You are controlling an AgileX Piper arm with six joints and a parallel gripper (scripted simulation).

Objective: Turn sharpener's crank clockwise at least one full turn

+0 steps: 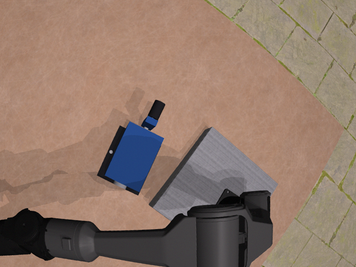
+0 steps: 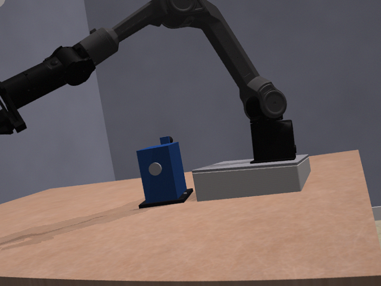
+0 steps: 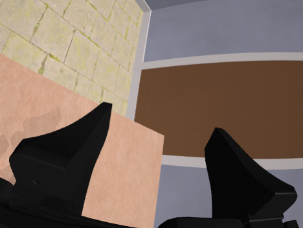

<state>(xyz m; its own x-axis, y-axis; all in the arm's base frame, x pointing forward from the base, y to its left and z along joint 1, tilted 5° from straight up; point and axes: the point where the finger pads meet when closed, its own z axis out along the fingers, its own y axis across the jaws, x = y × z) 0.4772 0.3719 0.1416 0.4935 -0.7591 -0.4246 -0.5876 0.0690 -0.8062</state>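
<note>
The black crank handle lies 200 mm behind my hand, 440 mm to the right of it and 110 mm below it. Round my hand: crank (200 mm behind, 440 mm to the right, 120 mm below).
</note>
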